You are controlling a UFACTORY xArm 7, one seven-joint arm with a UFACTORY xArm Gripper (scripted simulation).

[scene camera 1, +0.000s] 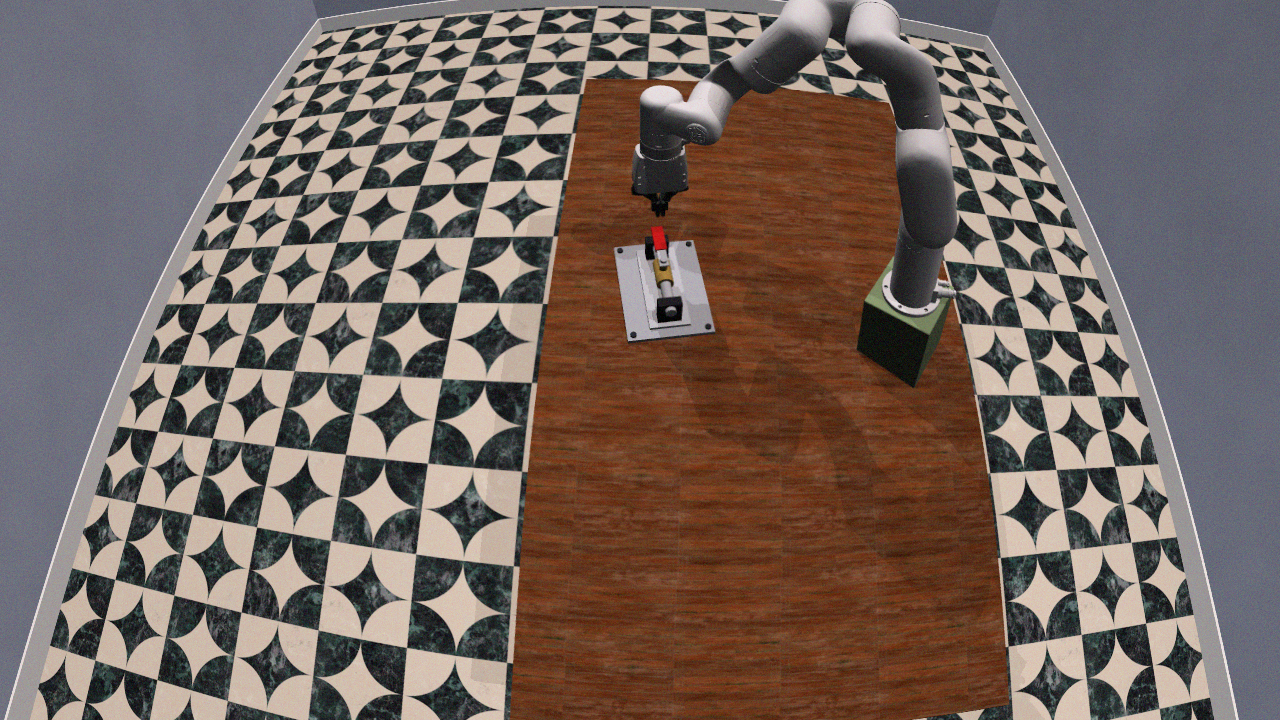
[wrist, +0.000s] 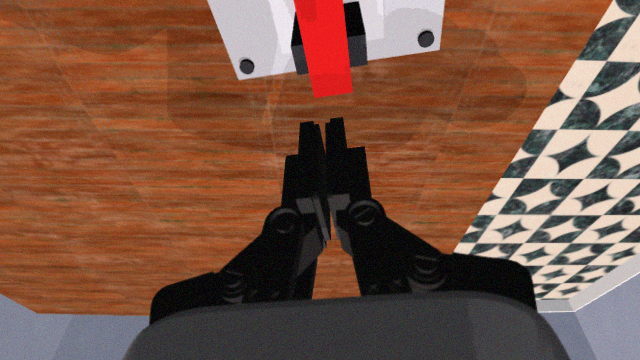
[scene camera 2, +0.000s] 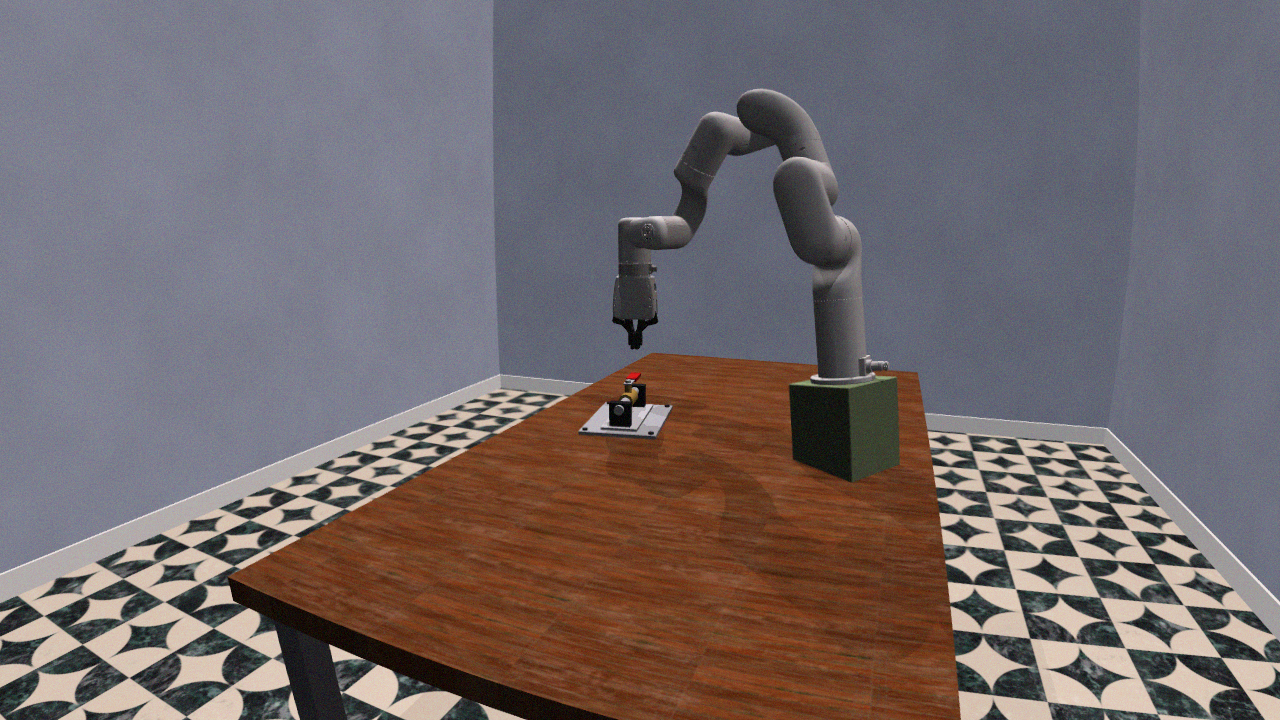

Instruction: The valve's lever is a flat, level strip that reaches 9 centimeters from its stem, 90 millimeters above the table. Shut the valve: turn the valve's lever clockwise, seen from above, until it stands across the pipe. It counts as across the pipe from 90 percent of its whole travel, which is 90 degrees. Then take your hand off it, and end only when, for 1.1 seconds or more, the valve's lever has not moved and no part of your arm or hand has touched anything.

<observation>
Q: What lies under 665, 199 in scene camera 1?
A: My gripper.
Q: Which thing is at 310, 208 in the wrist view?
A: My gripper.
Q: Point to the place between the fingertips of my gripper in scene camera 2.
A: At 635, 348
</observation>
